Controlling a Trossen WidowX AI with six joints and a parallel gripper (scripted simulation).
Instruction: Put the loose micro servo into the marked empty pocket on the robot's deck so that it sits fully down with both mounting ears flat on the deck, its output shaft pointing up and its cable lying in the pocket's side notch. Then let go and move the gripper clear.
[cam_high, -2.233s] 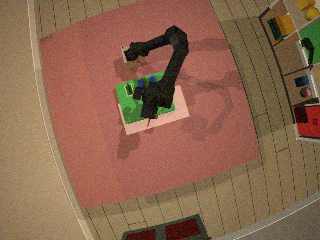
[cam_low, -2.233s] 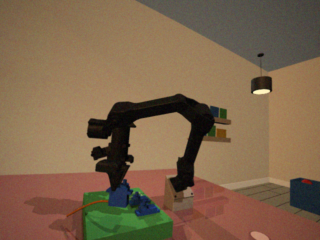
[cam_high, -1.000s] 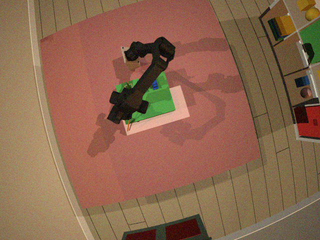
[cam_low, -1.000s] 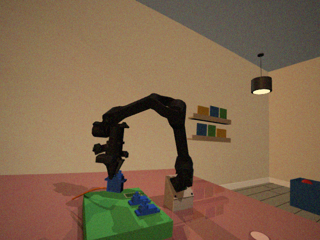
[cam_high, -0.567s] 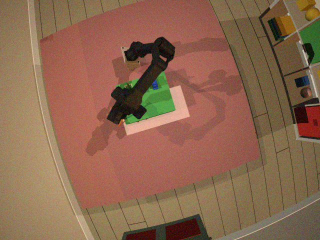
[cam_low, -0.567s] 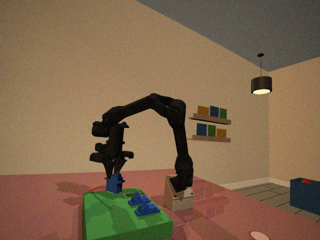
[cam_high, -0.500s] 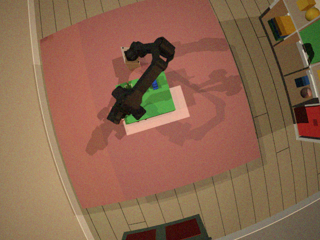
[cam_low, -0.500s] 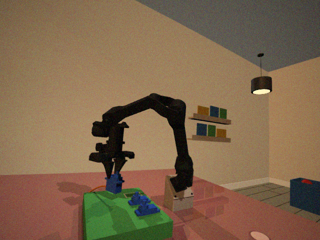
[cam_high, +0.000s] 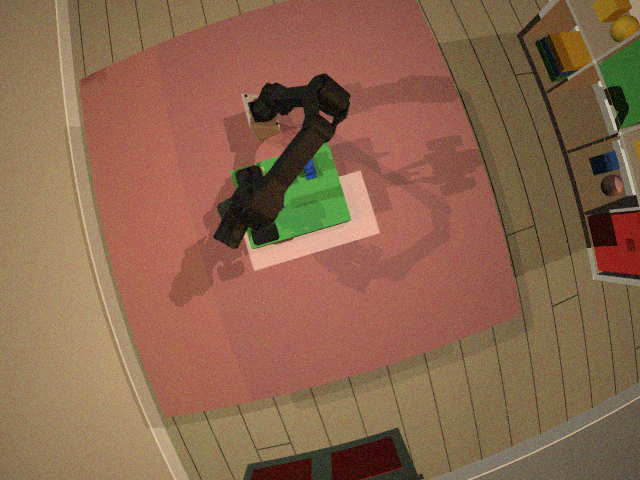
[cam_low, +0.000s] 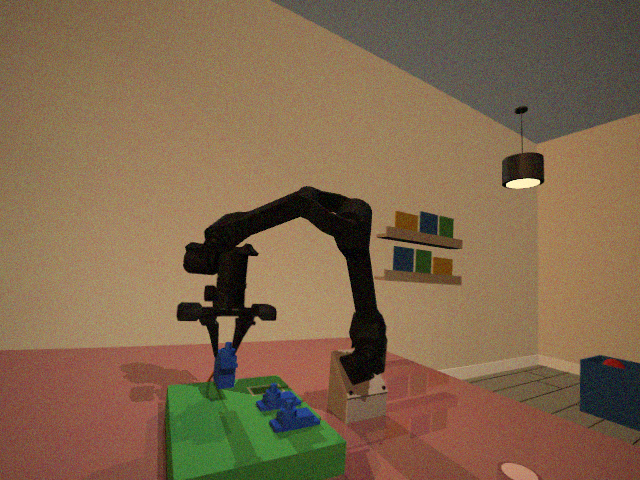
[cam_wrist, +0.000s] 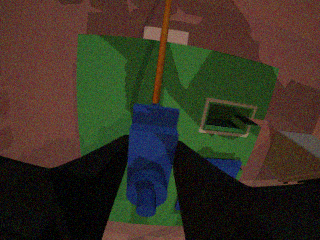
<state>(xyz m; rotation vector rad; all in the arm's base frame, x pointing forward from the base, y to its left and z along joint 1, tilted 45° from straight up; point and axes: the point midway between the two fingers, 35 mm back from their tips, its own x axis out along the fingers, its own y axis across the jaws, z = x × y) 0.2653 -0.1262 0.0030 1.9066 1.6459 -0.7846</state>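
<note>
Now: the green deck 100 mm below my gripper tip, 70 mm to the left of it and 20 mm ahead of it.
</note>
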